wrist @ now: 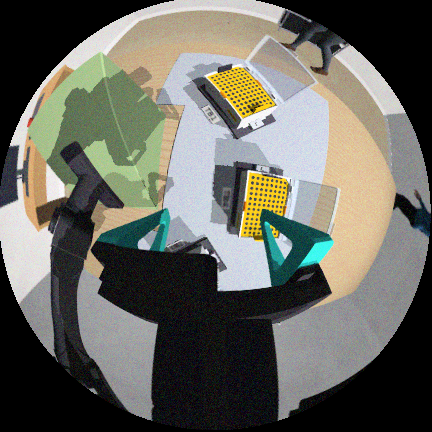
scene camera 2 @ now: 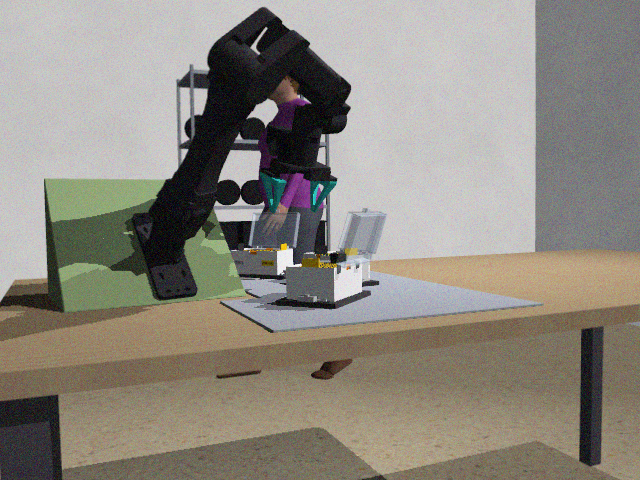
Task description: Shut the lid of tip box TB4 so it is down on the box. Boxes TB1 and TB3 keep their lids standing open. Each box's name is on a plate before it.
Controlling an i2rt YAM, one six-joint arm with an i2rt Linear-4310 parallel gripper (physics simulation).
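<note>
My gripper (scene camera 2: 293,209) (wrist: 214,212) is open and empty, pointing down above the boxes. Box TB1 (scene camera 2: 262,262) (wrist: 241,95) stands at the back, its clear lid (scene camera 2: 273,229) (wrist: 282,69) standing open. A middle box (scene camera 2: 366,273) (wrist: 265,195) with a yellow tip rack has its clear lid (scene camera 2: 363,232) (wrist: 316,202) open to the right in the wrist view; one fingertip overlaps its rack there. Its name plate (wrist: 226,198) is unreadable. A near white box (scene camera 2: 315,284) is largely hidden behind the gripper in the wrist view; its lid is unclear. I cannot tell which is TB4.
The boxes stand on a grey-blue mat (scene camera 2: 439,302) (wrist: 195,150) on the wooden table (scene camera 2: 155,335) (wrist: 357,200). A green wedge-shaped block (scene camera 2: 103,248) (wrist: 90,110) stands left, beside the arm's base. A person in purple (scene camera 2: 294,116) and a shelf rack (scene camera 2: 179,124) are behind the table.
</note>
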